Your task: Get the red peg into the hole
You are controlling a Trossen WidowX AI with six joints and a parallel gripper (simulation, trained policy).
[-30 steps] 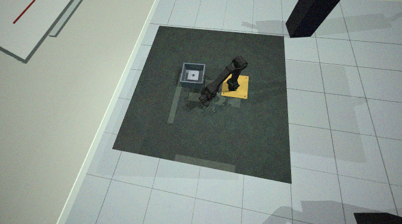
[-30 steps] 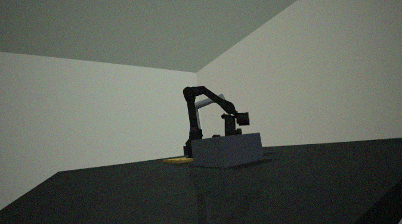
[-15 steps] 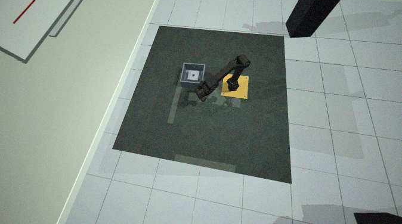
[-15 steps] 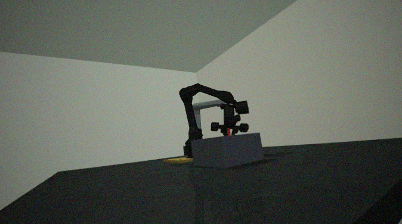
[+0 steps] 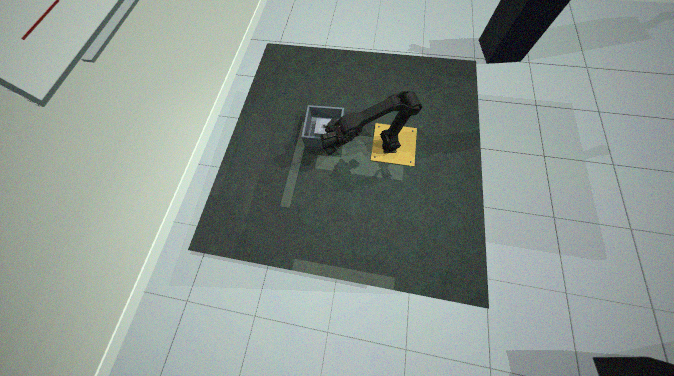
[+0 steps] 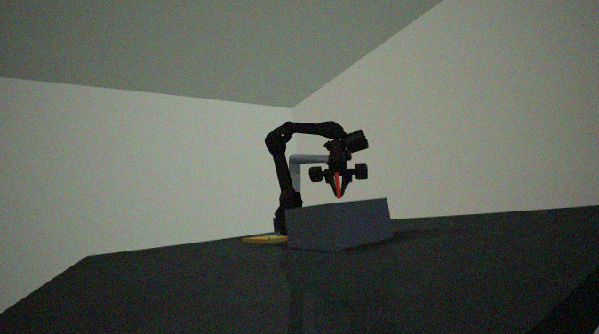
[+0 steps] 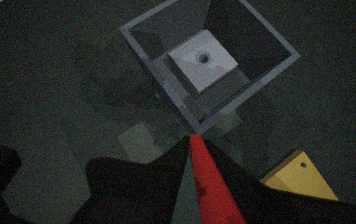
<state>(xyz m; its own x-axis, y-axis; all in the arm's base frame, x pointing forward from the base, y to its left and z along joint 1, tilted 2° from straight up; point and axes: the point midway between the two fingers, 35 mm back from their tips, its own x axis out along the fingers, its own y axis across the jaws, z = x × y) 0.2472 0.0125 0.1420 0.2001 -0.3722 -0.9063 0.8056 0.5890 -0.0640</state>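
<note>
Now: the grey box 110 mm to the right of my gripper tip, 90 mm below it and 80 mm ahead of it. From my gripper tip the other things lie so: red peg (30 mm above, 10 mm to the left, 10 mm behind).
</note>
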